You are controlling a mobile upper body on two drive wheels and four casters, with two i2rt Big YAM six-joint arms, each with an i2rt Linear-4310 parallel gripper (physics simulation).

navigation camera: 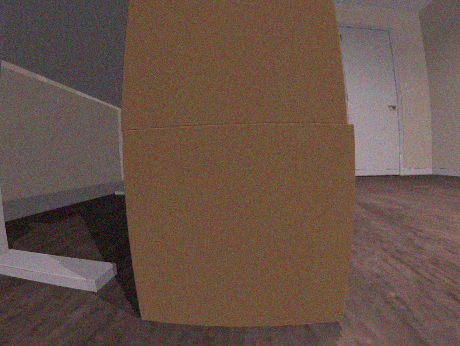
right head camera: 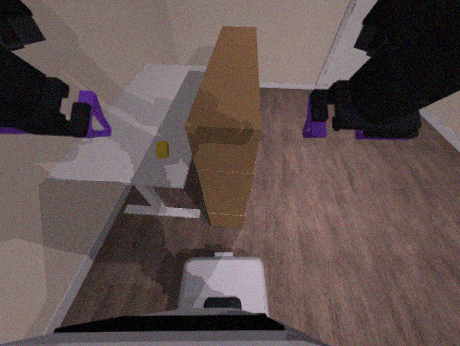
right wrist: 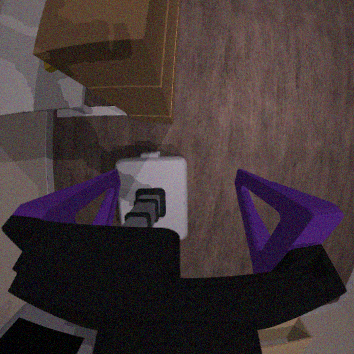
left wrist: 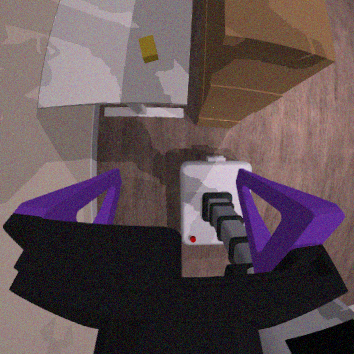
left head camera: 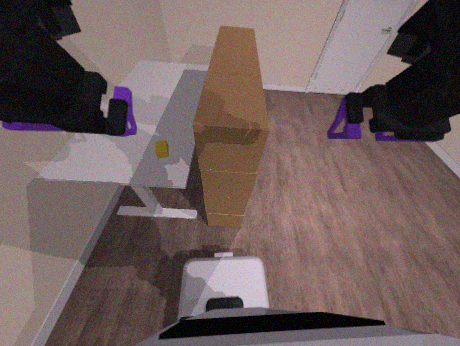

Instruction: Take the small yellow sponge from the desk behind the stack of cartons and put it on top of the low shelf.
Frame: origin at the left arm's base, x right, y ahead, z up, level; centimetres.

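Seen in the pictures: left gripper, fingertip midpoint: (right head camera: 82, 131) (left wrist: 178, 174) (left head camera: 106, 128); right gripper, fingertip midpoint: (right head camera: 329, 134) (right wrist: 177, 175) (left head camera: 352, 136).
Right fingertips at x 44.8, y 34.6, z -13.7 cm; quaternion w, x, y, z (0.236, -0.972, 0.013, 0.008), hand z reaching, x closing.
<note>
A point is followed by its place in that frame.
The small yellow sponge (left head camera: 161, 149) @[z -64.4, x -13.9, y 80.4 cm] (right head camera: 162, 149) @[z -64.5, x -13.5, y 80.9 cm] (left wrist: 148, 48) @[z -64.5, x -13.9, y 81.5 cm] lies on the white desk (left head camera: 95, 162) @[z -69.0, x -49.7, y 74.2 cm] (right head camera: 100, 162) @[z -69.0, x -49.8, y 74.6 cm] (left wrist: 80, 75) @[z -69.0, x -48.0, y 75.8 cm]. In the right wrist view a sliver of the sponge (right wrist: 50, 66) @[z -65.0, x -13.2, y 78.2 cm] shows past the cartons. The tall brown stack of cartons (left head camera: 230, 100) @[z -33.0, x 24.2, y 79.8 cm] (right head camera: 225, 100) @[z -33.0, x 24.5, y 79.9 cm] (left wrist: 265, 70) @[z -45.5, x 24.3, y 61.2 cm] (right wrist: 115, 65) @[z -44.6, x 27.6, y 61.0 cm] (navigation camera: 240, 200) @[z -122.9, x 24.5, y 60.6 cm] stands along the desk's right side. My left gripper (left head camera: 75, 131) (right head camera: 47, 133) (left wrist: 178, 174) @[z -12.9, x -0.3, y 34.6 cm] is open and empty, high up to the left of the sponge. My right gripper (left head camera: 385, 138) (right head camera: 357, 137) (right wrist: 177, 175) @[z -13.7, x 44.8, y 34.6 cm] is open and empty, right of the cartons. I cannot identify the low shelf.
The cartons stand straight ahead in the navigation view. A desk foot (left head camera: 157, 212) @[z -133.9, x -34.1, y 72.2 cm] (right head camera: 162, 211) @[z -133.9, x -33.6, y 72.1 cm] (navigation camera: 60, 270) reaches near them. A white door (left head camera: 345, 45) @[z -69.5, x 204.9, y 300.2 cm] (navigation camera: 372, 100) @[z -41.0, x 219.0, y 299.0 cm] is at the back right. A pale wooden piece (right wrist: 285, 340) shows at the right wrist view's bottom edge. A wall borders the left.
</note>
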